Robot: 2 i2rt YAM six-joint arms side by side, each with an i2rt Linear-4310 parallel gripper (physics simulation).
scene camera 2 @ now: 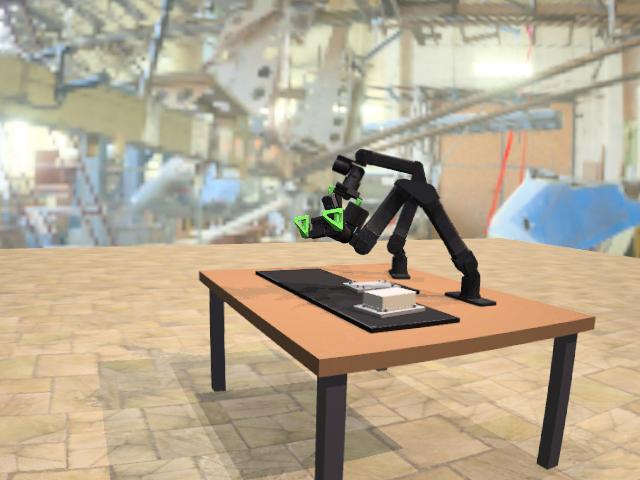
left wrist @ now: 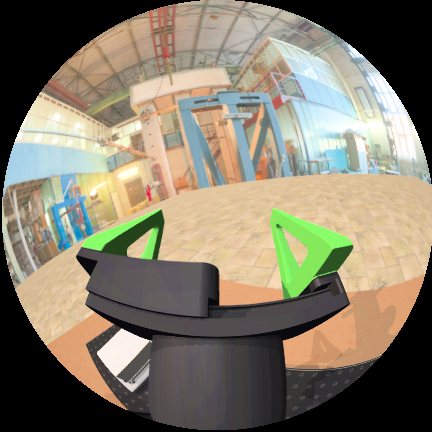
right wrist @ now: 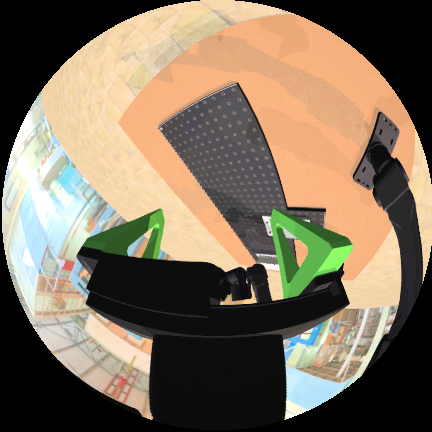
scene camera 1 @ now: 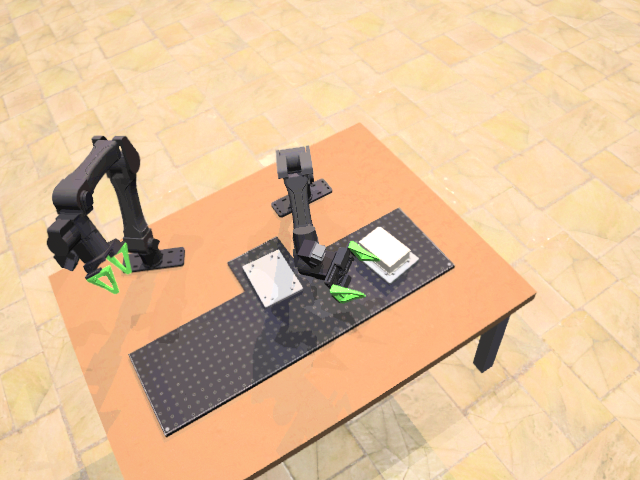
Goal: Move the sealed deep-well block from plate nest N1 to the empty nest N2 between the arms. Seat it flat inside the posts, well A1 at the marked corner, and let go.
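Places are measured from the left arm's base along level axes (x ahead, y up, z right), in metres.
Where they show: left gripper, fingertip midpoint: (scene camera 2: 308,216) (left wrist: 216,214) (scene camera 1: 372,277); right gripper, fingertip midpoint: (right wrist: 217,214) (scene camera 1: 123,283); left arm's base at its link origin: (scene camera 2: 469,300); right arm's base at its link origin: (scene camera 2: 399,275) (right wrist: 376,152) (scene camera 1: 153,261).
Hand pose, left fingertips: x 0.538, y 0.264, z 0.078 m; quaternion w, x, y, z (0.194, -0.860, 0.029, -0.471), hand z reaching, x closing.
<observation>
Things, the pixels of their top centre, and the offset from my left fingertips. Level surfaces: height alone.
- white sealed deep-well block at its top centre: (left wrist: 119,348) (scene camera 2: 390,291) (scene camera 1: 384,245) (right wrist: 269,266) dx -0.184, dy -0.197, dz -0.161 m
- nest N1 at its top centre: (scene camera 2: 389,303) (scene camera 1: 384,252) dx -0.184, dy -0.229, dz -0.161 m
- Nest N2 at its top centre: (scene camera 1: 271,275) (scene camera 2: 372,281) (right wrist: 285,230) dx -0.299, dy -0.229, dz +0.154 m
- black perforated board at its surface level: dy -0.250 m
- orange table at its surface level: dy -0.263 m
The white sealed deep-well block (scene camera 1: 384,246) (scene camera 2: 390,299) (left wrist: 119,348) sits on the white plate of nest N1 (scene camera 1: 391,277) (scene camera 2: 383,313), at the right of the board in scene camera 1. Nest N2 (scene camera 1: 271,279) (scene camera 2: 369,285) is a bare white plate with small posts. The marked corner and well A1 cannot be made out. My left gripper (scene camera 1: 371,277) (scene camera 2: 316,222) (left wrist: 216,214) is open and empty, high above the board and pointing roughly level, away from its base. My right gripper (scene camera 1: 123,282) (right wrist: 217,214) is open and empty, raised at the far left in scene camera 1.
Both nests stand on a black perforated board (scene camera 1: 206,356) (scene camera 2: 305,286) (right wrist: 220,145) on the orange table (scene camera 1: 423,330) (scene camera 2: 289,320). The left arm's forearm (scene camera 1: 299,204) passes close beside N2 in scene camera 1. The arm bases stand along the table's far side there.
</observation>
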